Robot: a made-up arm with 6 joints. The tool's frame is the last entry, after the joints.
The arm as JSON. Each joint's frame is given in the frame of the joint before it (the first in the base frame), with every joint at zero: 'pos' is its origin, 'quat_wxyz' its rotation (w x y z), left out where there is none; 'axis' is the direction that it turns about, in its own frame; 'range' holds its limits. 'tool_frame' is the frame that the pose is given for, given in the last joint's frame.
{
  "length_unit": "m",
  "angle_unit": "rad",
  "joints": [
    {
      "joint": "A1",
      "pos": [
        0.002,
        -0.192,
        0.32
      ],
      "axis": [
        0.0,
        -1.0,
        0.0
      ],
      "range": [
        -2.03,
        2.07
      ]
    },
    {
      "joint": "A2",
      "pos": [
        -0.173,
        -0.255,
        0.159
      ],
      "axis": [
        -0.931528,
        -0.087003,
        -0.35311
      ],
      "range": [
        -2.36,
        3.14
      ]
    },
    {
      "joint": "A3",
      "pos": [
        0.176,
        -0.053,
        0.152
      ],
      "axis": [
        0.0,
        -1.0,
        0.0
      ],
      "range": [
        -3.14,
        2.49
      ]
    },
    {
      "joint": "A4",
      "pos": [
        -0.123,
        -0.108,
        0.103
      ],
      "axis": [
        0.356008,
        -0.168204,
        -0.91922
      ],
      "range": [
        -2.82,
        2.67
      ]
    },
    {
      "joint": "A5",
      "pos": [
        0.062,
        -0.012,
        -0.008
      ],
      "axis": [
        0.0,
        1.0,
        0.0
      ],
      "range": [
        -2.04,
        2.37
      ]
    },
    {
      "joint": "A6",
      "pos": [
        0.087,
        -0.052,
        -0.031
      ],
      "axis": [
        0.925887,
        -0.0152,
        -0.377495
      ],
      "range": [
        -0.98,
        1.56
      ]
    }
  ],
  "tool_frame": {
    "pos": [
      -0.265,
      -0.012,
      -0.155
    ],
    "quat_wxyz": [
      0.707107,
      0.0,
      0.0,
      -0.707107
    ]
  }
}
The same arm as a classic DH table. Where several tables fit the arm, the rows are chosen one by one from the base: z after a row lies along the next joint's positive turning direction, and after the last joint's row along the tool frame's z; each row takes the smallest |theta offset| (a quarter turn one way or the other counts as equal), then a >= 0, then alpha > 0; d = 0 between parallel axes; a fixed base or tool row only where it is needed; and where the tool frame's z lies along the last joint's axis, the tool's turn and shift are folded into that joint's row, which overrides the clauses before.
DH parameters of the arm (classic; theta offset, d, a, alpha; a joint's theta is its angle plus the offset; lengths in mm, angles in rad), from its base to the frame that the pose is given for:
base (fixed): 0 320 2 1.5708
A1: -1.2085 437.8 -210 1.4837
A2: 0 -113.5 -79.7 -1.4837
A3: -1.5636 204 77.5 -1.4018
A4: 0 -112.2 -54.9 -1.7398
A5: -0.8142 -57.5 -4.1 1.586
A6: -1.5646 -193.6 16.3 1.9579
tool (fixed): 0.0164 -262.9 0 0
Joint limits (rad, base to tool): -2.03..2.07 -2.36..3.14 -3.14..2.49 -2.82..2.67 -2.04..2.37 -0.98..1.56

